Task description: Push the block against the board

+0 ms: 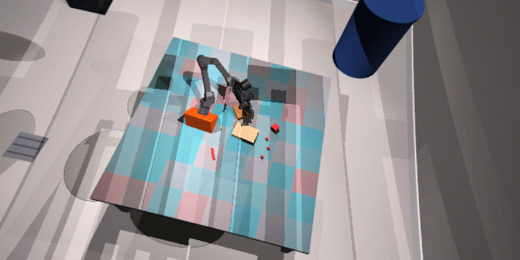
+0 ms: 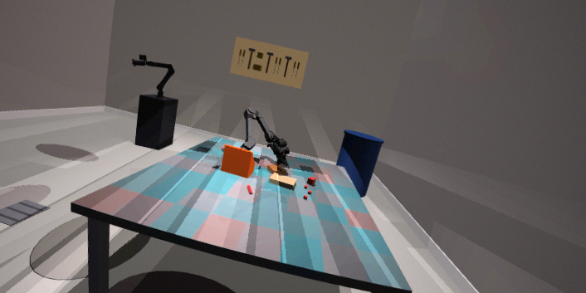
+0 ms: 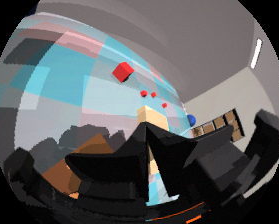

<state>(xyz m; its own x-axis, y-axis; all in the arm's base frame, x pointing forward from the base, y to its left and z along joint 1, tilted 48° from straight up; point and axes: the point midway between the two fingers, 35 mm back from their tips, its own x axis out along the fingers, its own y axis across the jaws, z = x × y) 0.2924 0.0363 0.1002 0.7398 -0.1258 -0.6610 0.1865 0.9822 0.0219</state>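
My gripper tip is 7 cm past the orange square block, 5 cm to the right of it and 7 cm above it. From my gripper tip the other things lie so: board (2 cm behind, 12 cm to the right, 7 cm below); then red stick (20 cm behind, 31 cm to the right, 7 cm below); then red cube (18 cm ahead, 4 cm to the right, 6 cm below).
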